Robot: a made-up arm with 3 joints. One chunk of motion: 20 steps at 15 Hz.
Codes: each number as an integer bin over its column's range. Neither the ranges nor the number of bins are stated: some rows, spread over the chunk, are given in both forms.
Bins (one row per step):
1: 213 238 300 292 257 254
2: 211 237 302 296 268 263
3: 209 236 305 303 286 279
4: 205 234 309 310 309 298
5: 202 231 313 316 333 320
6: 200 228 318 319 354 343
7: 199 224 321 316 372 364
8: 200 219 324 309 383 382
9: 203 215 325 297 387 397
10: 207 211 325 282 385 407
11: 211 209 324 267 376 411
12: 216 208 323 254 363 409
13: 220 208 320 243 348 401
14: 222 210 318 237 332 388
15: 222 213 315 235 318 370
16: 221 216 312 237 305 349
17: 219 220 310 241 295 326
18: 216 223 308 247 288 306
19: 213 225 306 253 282 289
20: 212 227 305 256 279 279
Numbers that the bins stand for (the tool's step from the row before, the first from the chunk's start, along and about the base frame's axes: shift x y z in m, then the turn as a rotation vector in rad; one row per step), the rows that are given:
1: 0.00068 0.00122 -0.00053 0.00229 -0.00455 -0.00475
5: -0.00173 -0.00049 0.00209 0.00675 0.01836 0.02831
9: -0.00151 -0.00441 0.00451 0.00322 0.03463 0.06689
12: 0.00134 -0.00612 0.00411 -0.00478 0.02740 0.07290
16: 0.00244 -0.00416 0.00189 -0.00794 0.00992 0.04284
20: 0.00047 -0.00147 0.00048 -0.00441 0.00208 0.00777
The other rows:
2: 0.00025 0.00097 -0.00013 0.00303 -0.00123 -0.00024
3: -0.00019 0.00073 0.00048 0.00433 0.00419 0.00777
4: -0.00107 0.00024 0.00128 0.00563 0.01112 0.01729
6: -0.00216 -0.00123 0.00310 0.00731 0.02468 0.03984
7: -0.00238 -0.00221 0.00370 0.00675 0.03011 0.05036
8: -0.00216 -0.00343 0.00431 0.00545 0.03342 0.05937
10: -0.00063 -0.00539 0.00451 0.00043 0.03403 0.07190
11: 0.00025 -0.00587 0.00431 -0.00236 0.03132 0.07390
13: 0.00222 -0.00612 0.00350 -0.00682 0.02288 0.06889
14: 0.00266 -0.00563 0.00310 -0.00794 0.01805 0.06238
15: 0.00266 -0.00490 0.00249 -0.00831 0.01384 0.05336
17: 0.00200 -0.00318 0.00149 -0.00720 0.00690 0.03132
18: 0.00134 -0.00245 0.00108 -0.00608 0.00479 0.02130
19: 0.00068 -0.00196 0.00068 -0.00496 0.00299 0.01278

